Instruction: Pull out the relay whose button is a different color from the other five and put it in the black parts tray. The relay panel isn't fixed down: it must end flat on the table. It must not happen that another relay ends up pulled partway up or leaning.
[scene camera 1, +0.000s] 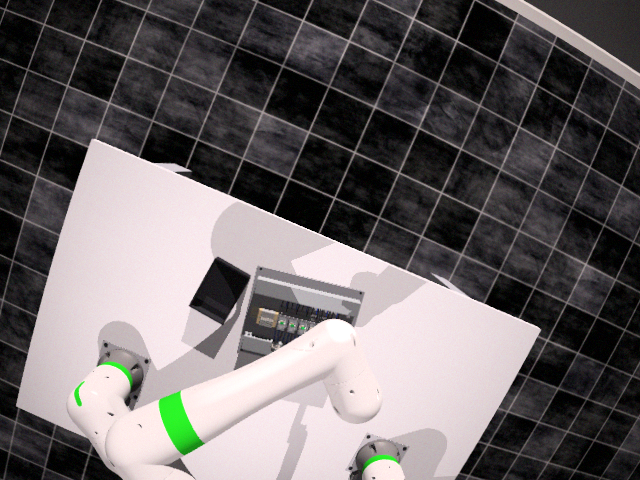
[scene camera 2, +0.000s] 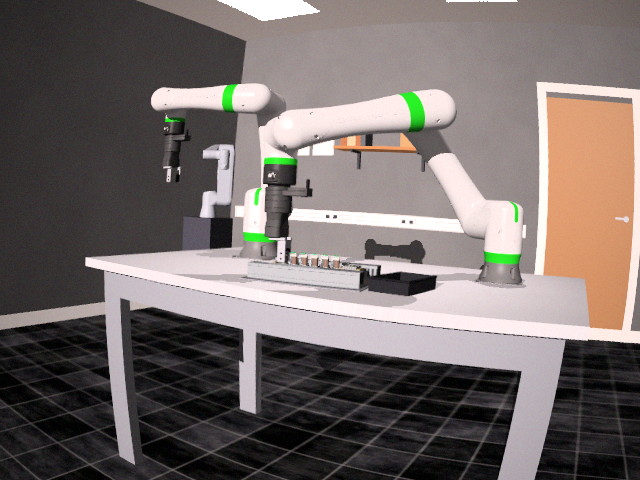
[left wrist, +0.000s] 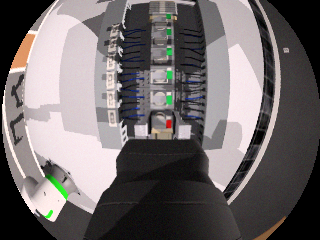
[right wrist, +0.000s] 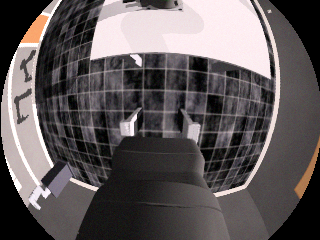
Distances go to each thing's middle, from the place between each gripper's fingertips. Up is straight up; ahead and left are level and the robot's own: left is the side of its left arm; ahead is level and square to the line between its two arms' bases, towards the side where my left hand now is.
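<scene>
My left hand (scene camera 2: 283, 261): 90 mm to the right of the grey relay panel (scene camera 1: 345, 302), 10 mm past it, 30 mm above it. Black parts tray (scene camera 1: 220, 287): 340 mm to the left of my left hand, 40 mm below it.
My right gripper: 89 cm to the right of the grey relay panel, 38 cm short of it, 26 cm above it. Black parts tray: 114 cm to the left of my right hand, 39 cm ahead of it, 27 cm below it.
</scene>
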